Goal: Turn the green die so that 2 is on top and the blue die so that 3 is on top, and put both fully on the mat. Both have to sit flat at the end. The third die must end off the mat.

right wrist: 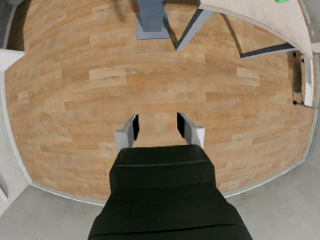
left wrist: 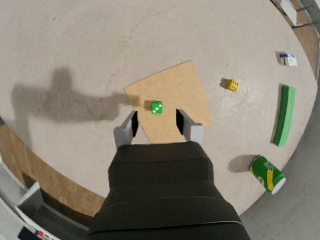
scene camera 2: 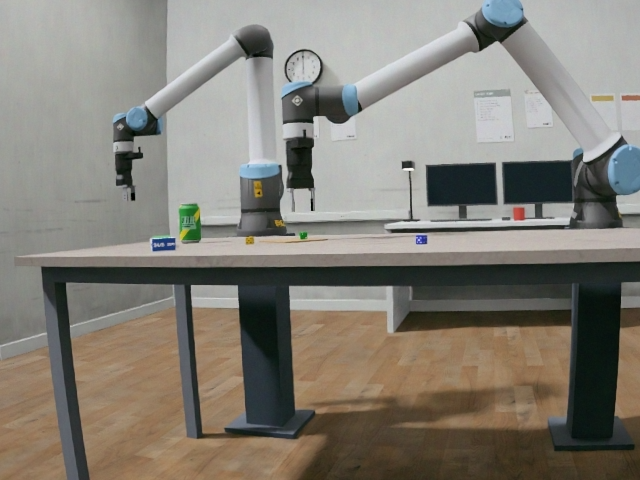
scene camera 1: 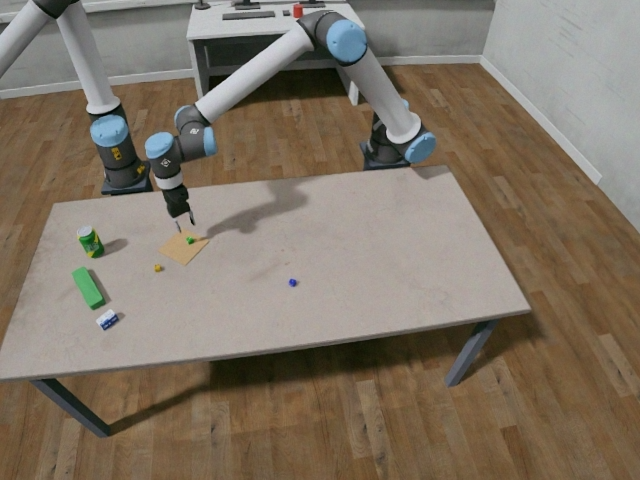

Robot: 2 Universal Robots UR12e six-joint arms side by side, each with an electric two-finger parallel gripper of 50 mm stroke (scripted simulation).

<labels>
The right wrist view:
my right gripper: 158, 121
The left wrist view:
my left gripper: 157, 117
tan mat: 179, 87
long green block: 288, 92
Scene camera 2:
my left gripper: 302, 211
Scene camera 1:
tan mat: 177, 248
long green block: 94, 299
</labels>
